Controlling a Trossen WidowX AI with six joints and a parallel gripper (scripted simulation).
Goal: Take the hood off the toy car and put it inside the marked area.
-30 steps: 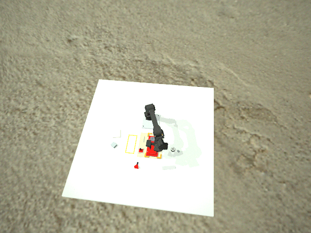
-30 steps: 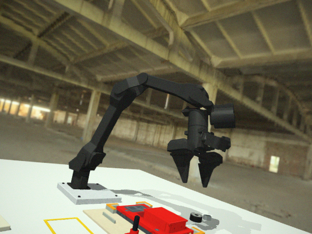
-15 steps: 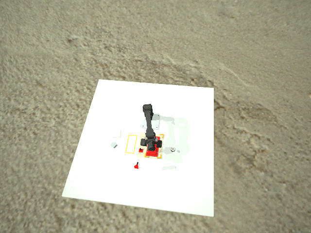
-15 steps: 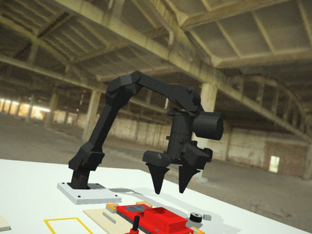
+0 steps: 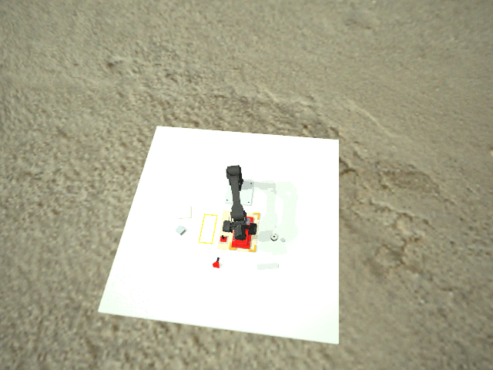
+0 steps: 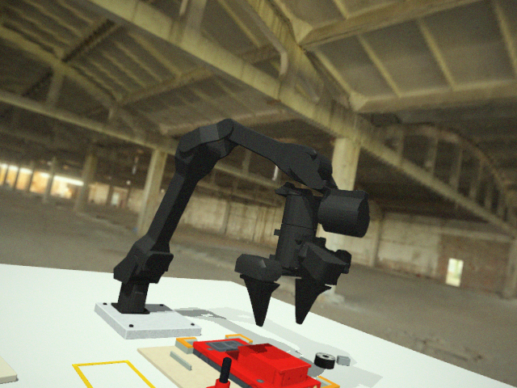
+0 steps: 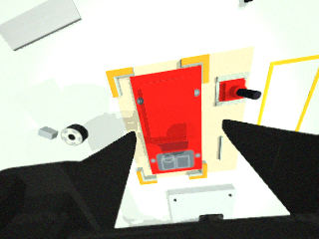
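My gripper tip is now 60 mm above the red hood. Also, from my gripper tip: grey cube (370 mm to the right, 90 mm below); then black wheel (40 mm behind, 190 mm to the left, 90 mm below); then grey strip (140 mm ahead, 170 mm to the left, 100 mm below).
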